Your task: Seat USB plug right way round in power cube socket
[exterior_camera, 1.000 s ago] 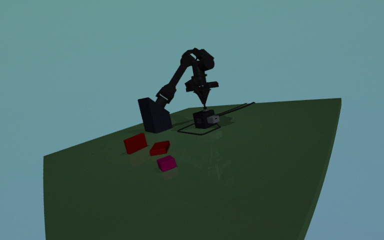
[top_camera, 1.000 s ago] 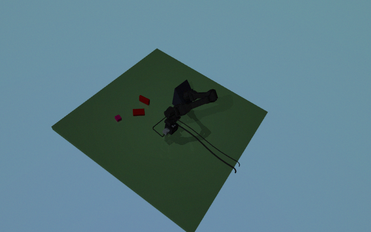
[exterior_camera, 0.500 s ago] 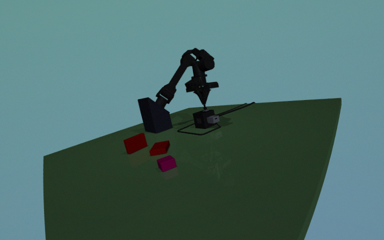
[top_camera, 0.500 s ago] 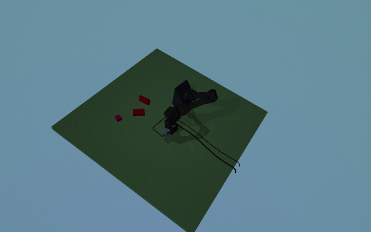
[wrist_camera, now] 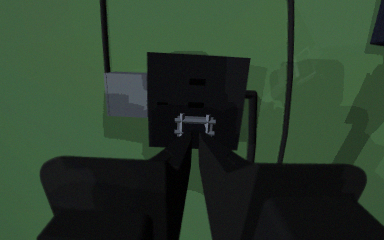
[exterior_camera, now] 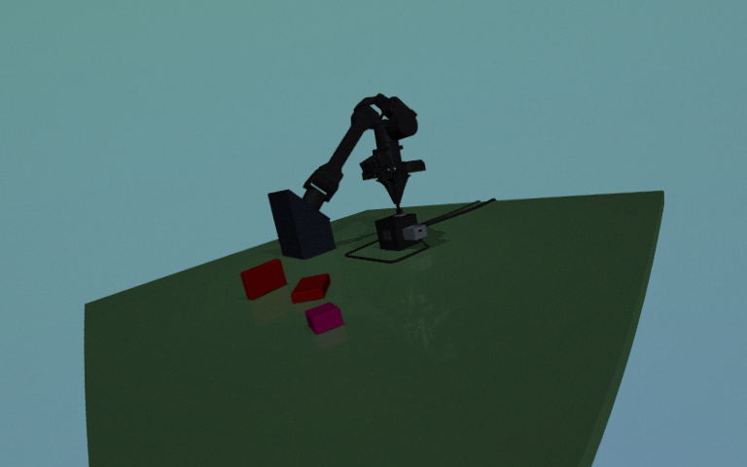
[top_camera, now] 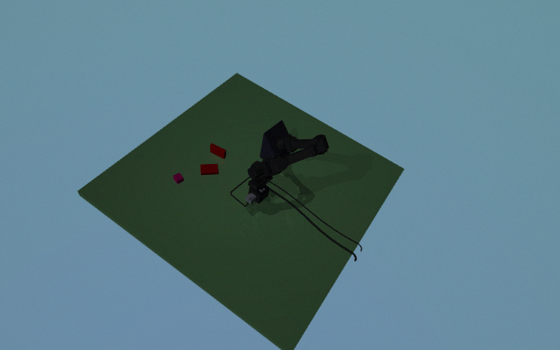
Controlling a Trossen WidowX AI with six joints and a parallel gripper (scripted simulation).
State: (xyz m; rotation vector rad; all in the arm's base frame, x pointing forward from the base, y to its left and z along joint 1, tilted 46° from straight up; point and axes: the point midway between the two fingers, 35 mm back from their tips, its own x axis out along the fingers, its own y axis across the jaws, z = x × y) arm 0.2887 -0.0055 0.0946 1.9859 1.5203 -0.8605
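Now: gripper tip 2 cm above the grey USB plug. From my gripper tip the other things lie so: magenta block: 16 cm ahead, 42 cm to the right, 9 cm below.
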